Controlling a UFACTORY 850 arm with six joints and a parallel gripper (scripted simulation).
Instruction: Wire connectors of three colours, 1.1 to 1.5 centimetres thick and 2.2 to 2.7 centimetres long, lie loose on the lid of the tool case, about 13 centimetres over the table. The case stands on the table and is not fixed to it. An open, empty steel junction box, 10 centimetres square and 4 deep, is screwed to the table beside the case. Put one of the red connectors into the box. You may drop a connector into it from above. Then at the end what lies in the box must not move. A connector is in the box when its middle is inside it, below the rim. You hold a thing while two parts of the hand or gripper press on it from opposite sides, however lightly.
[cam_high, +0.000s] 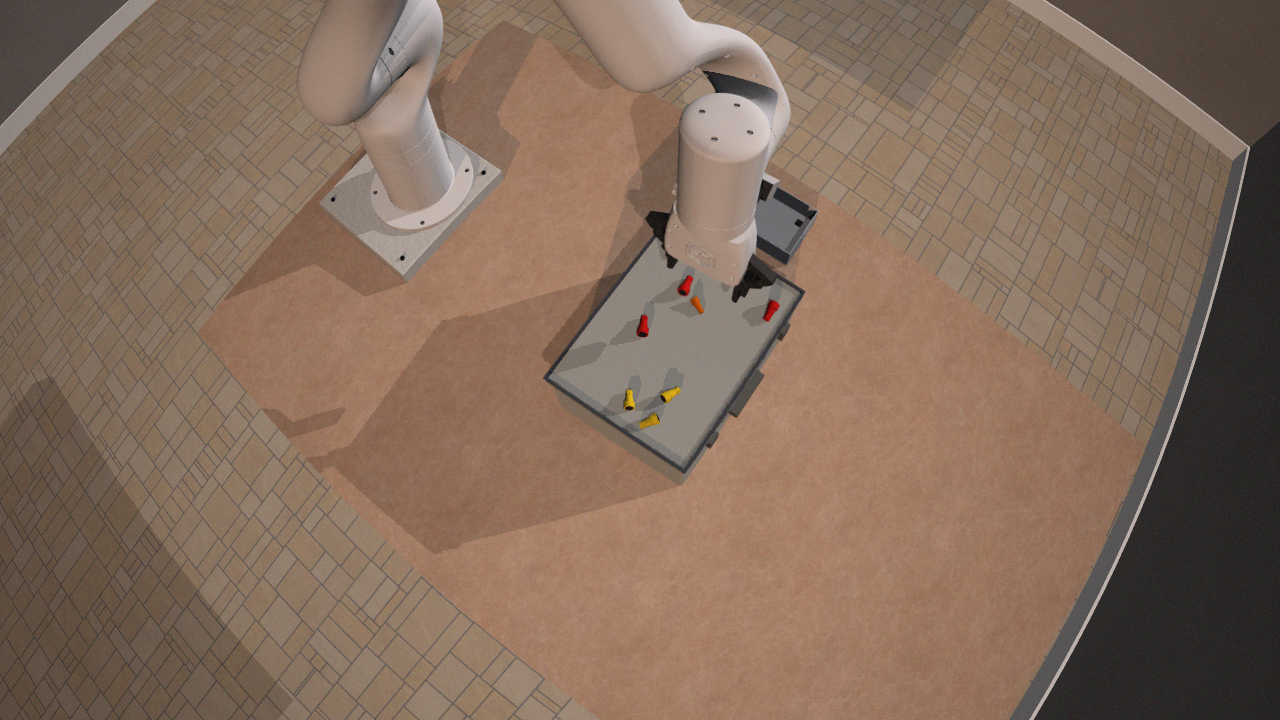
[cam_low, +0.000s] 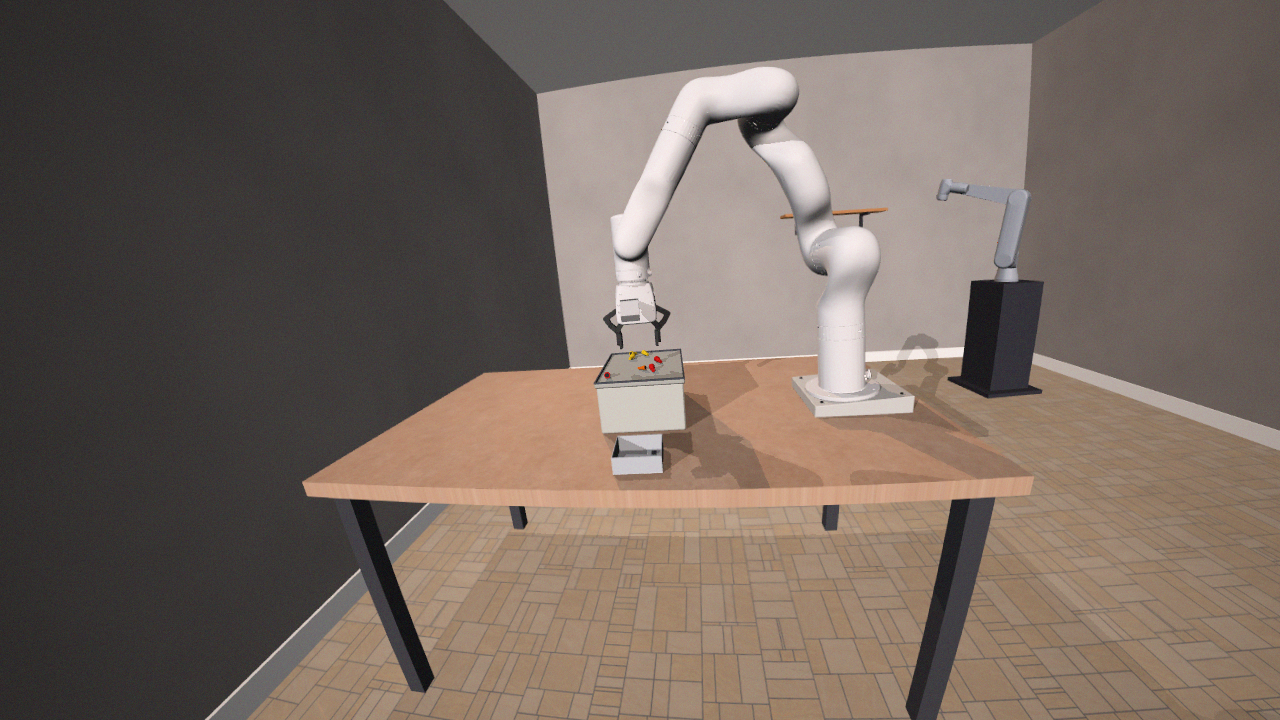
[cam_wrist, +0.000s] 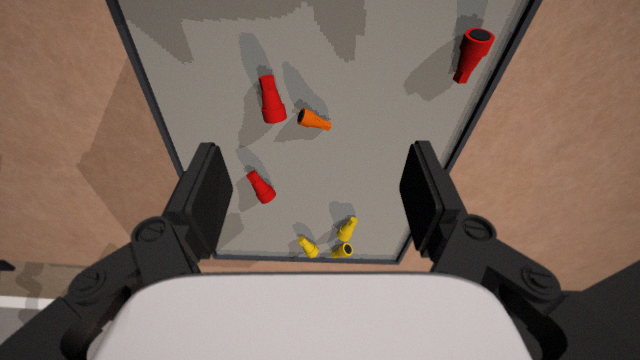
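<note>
Right now the orange connector is 20 mm to the right of my hand and 70 mm below it. Round my hand: tool case: 60 mm to the right, 110 mm below.
</note>
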